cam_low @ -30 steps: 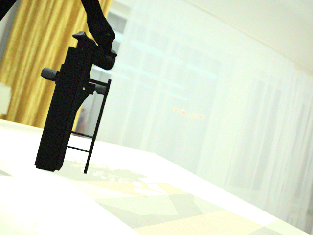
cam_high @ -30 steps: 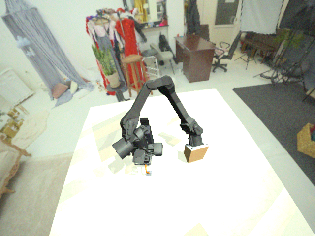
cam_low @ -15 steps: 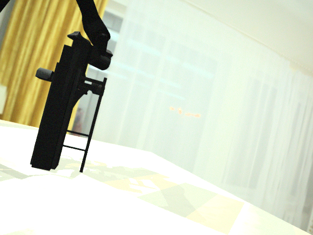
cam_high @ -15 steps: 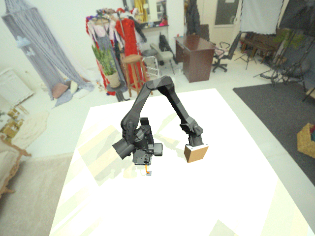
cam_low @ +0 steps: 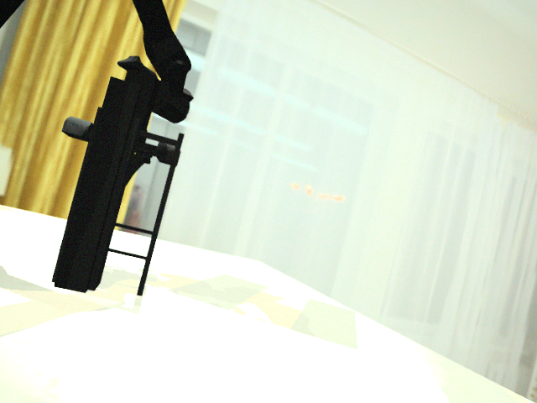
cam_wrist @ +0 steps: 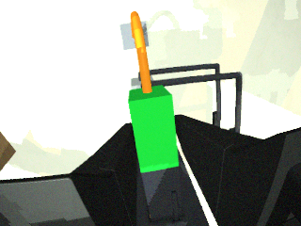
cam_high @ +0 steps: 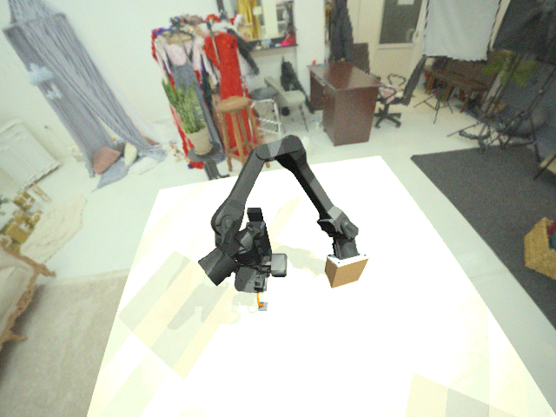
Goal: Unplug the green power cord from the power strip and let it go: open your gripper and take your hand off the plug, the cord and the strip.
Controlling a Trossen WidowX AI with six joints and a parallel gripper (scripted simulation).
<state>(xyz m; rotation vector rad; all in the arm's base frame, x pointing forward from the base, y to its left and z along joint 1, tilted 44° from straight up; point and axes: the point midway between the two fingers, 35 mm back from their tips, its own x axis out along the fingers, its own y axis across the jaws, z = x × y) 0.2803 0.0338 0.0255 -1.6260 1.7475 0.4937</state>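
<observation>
The green plug lies 30 mm to the right of my gripper tip.
</observation>
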